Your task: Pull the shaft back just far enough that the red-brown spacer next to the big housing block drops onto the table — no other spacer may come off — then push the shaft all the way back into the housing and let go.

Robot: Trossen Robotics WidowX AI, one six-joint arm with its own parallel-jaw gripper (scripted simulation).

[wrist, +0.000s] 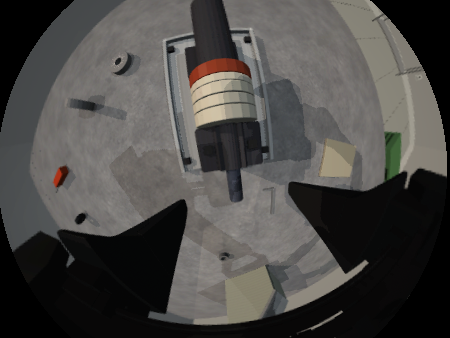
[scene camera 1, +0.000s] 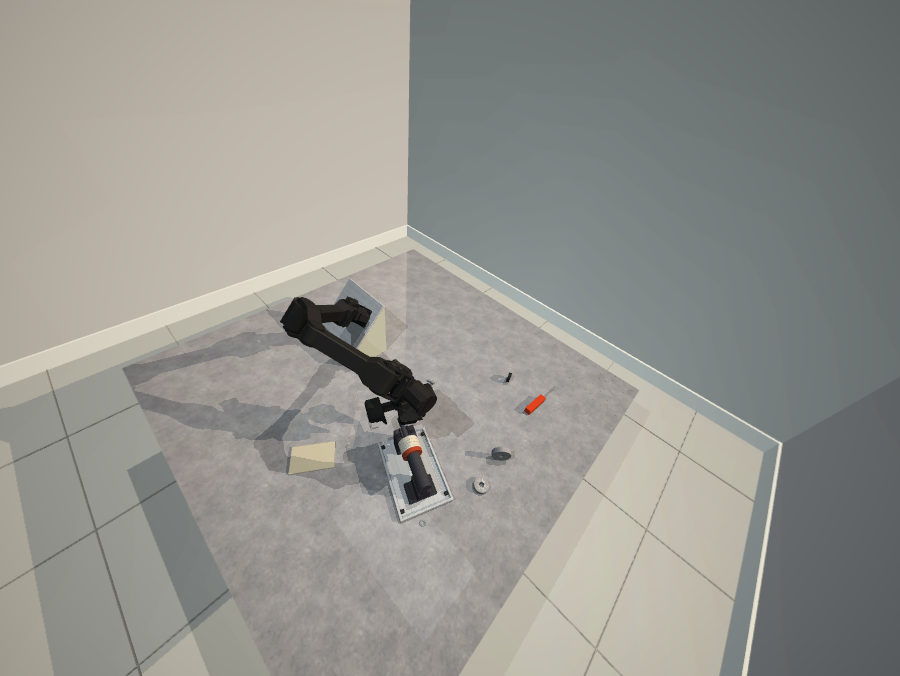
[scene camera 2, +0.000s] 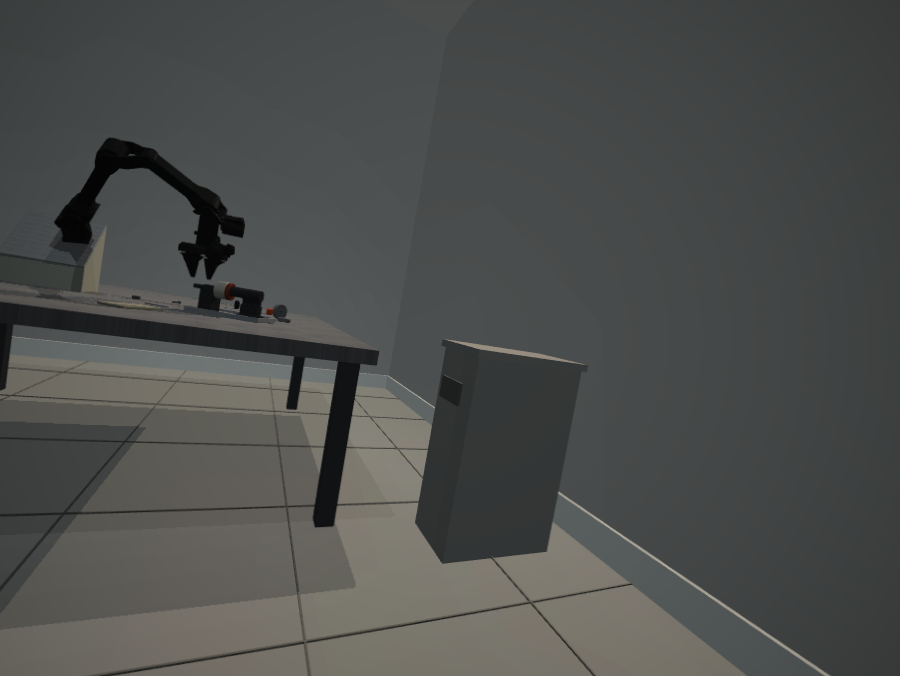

Observation:
My gripper (scene camera 2: 200,278) is open and holds nothing. I also see a beige card (scene camera 1: 314,457) and a dark housing block (scene camera 1: 418,485).
The beige card is seen too in the wrist view (wrist: 338,158). My gripper is seen too in the wrist view (wrist: 239,196) and in scene camera 1 (scene camera 1: 401,418). The dark housing block also shows in the wrist view (wrist: 234,146) and in scene camera 2 (scene camera 2: 250,310).

